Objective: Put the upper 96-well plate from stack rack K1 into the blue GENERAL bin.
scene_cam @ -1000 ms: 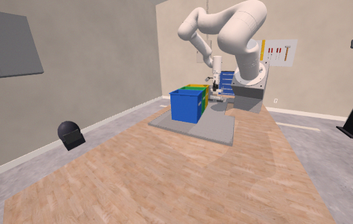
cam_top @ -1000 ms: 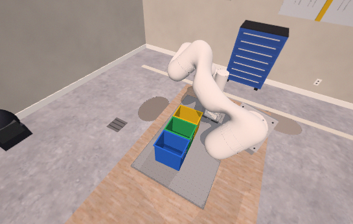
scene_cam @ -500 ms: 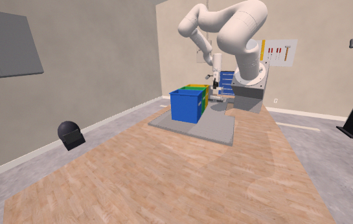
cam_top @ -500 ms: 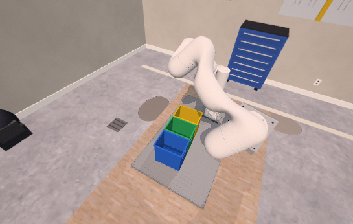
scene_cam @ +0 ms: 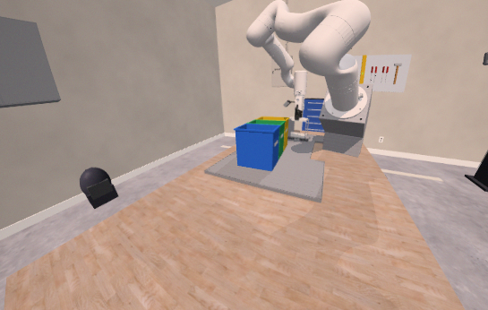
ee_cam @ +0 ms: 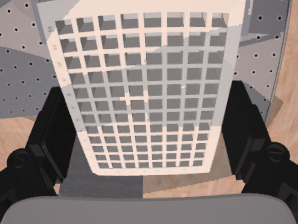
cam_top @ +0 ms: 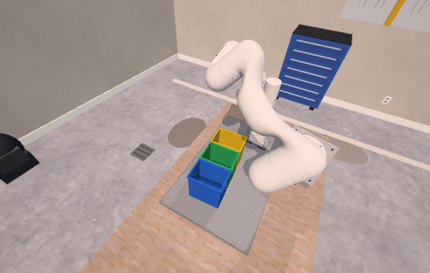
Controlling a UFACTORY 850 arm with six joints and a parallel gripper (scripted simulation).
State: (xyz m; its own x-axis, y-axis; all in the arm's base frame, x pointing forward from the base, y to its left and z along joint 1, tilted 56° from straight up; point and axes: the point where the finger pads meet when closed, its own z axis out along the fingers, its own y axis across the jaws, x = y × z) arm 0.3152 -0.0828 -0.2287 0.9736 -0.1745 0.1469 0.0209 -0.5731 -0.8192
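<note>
Now: hand 4 cm short of the blue bin, 52 cm to the right of it and 7 cm above it. From my hand the other things lie so: yellow bin: 8 cm ahead, 26 cm to the left, 7 cm below; green bin: 6 cm ahead, 39 cm to the left, 7 cm below.
</note>
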